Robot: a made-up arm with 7 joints.
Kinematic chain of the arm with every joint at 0, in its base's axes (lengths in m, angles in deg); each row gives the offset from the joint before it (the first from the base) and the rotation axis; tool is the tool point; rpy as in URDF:
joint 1: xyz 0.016 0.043 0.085 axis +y
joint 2: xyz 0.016 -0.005 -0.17 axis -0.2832 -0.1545 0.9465
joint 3: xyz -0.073 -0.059 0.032 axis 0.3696 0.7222 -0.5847
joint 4: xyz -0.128 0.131 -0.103 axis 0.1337 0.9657 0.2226
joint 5: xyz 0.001 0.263 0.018 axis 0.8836 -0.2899 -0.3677
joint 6: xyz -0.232 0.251 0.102 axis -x
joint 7: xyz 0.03 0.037 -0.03 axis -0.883 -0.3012 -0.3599
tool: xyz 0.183 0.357 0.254 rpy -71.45 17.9 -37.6
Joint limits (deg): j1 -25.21..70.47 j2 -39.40..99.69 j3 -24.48..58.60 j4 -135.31..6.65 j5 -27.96..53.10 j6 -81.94..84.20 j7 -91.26..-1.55
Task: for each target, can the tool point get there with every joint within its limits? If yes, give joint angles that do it. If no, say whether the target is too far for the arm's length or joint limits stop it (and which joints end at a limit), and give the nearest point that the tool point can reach.
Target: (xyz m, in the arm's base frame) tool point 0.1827 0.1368 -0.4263
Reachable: no: joint limits stop it (at a limit: joint 1, joint 3, joint 4, joint 5, joint 6) | nearest point 0.1337 0.1457 -0.4415 | short by 0.052 m
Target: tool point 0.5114 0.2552 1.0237
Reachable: no: joint limits stop it (at a limit: joint 1, joint 2, joint 3, joint 7) | nearest point 0.4666 0.2402 0.8389 | short by 0.191 m
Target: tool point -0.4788 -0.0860 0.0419
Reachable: yes | joints -17.87 53.31 -5.32 -14.66 39.96 -18.33 -79.26
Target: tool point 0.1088 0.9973 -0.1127
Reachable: yes | joints 63.17 -25.83 9.58 -116.40 18.45 51.72 -72.78
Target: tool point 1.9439 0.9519 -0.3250
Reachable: no: too far | nearest point 0.9472 0.4977 -0.1130 | short by 1.116 m
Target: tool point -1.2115 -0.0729 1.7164
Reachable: no: too far | nearest point -0.7820 -0.0102 0.8919 | short by 0.932 m
